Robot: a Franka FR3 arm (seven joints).
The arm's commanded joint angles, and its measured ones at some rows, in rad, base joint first. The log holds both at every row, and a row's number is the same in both.
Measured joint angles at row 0:
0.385 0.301 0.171 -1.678 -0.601 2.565 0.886
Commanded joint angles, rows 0 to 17:
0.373 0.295 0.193 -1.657 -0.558 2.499 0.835
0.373 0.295 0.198 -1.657 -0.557 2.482 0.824
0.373 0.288 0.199 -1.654 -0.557 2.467 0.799
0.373 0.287 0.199 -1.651 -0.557 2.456 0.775
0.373 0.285 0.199 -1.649 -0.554 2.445 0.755
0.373 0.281 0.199 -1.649 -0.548 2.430 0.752
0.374 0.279 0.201 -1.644 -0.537 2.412 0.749
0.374 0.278 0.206 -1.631 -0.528 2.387 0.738
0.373 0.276 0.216 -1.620 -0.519 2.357 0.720
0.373 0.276 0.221 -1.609 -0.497 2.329 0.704
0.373 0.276 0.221 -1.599 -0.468 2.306 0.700
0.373 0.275 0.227 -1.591 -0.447 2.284 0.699
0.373 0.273 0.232 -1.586 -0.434 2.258 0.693
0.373 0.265 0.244 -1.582 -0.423 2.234 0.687
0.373 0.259 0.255 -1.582 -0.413 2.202 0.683
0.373 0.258 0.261 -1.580 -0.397 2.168 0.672
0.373 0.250 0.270 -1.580 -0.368 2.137 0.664
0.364 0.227 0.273 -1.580 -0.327 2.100 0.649
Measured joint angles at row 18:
0.385 0.263 0.249 -1.588 -0.414 2.188 0.700
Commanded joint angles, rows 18 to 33:
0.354 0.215 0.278 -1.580 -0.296 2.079 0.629
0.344 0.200 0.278 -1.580 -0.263 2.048 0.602
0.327 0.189 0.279 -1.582 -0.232 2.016 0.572
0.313 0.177 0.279 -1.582 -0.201 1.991 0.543
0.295 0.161 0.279 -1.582 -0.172 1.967 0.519
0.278 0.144 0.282 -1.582 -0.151 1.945 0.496
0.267 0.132 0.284 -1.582 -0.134 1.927 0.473
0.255 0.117 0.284 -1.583 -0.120 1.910 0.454
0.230 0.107 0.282 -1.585 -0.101 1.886 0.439
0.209 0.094 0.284 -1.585 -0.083 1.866 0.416
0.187 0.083 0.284 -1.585 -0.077 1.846 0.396
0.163 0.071 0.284 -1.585 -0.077 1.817 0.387
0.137 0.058 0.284 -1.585 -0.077 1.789 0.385
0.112 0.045 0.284 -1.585 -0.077 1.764 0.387
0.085 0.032 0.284 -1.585 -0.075 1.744 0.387
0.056 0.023 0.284 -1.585 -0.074 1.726 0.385
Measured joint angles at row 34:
0.143 0.064 0.265 -1.581 -0.104 1.792 0.409
